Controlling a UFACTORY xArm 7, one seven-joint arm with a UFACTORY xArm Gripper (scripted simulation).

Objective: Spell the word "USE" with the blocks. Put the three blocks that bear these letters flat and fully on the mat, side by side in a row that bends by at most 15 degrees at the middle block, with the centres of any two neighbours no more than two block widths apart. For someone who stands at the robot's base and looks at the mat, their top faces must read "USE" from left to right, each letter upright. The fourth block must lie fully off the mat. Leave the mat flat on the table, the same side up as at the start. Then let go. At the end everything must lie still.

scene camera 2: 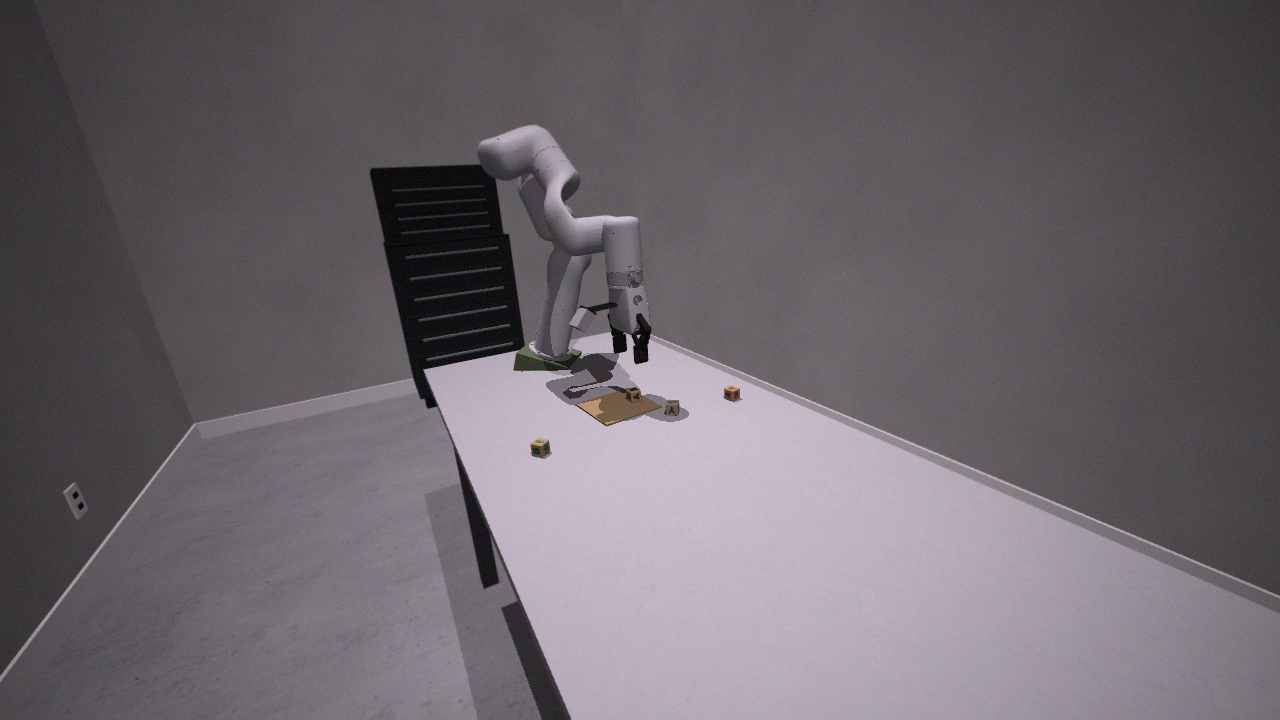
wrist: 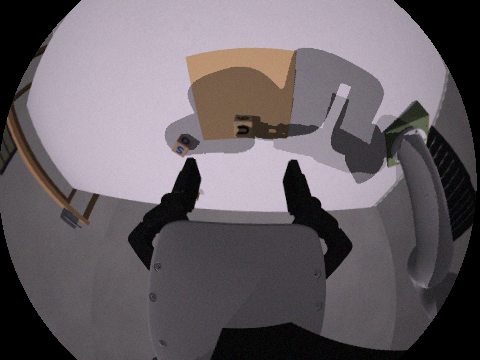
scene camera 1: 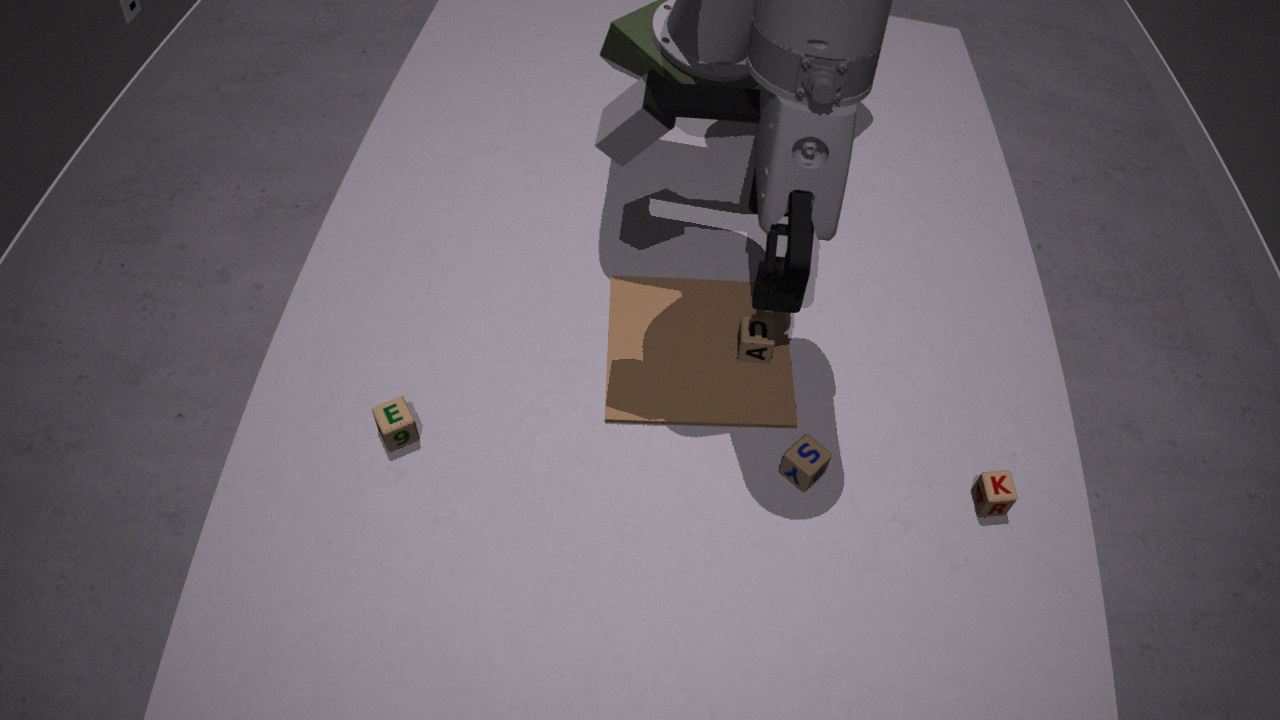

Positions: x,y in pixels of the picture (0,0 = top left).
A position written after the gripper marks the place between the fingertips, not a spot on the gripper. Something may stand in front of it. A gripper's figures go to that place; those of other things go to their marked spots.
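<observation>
A tan mat [scene camera 2: 612,408] lies 109 cm from the lens; the gripper [scene camera 2: 630,357] is 108 cm from the lens.
</observation>
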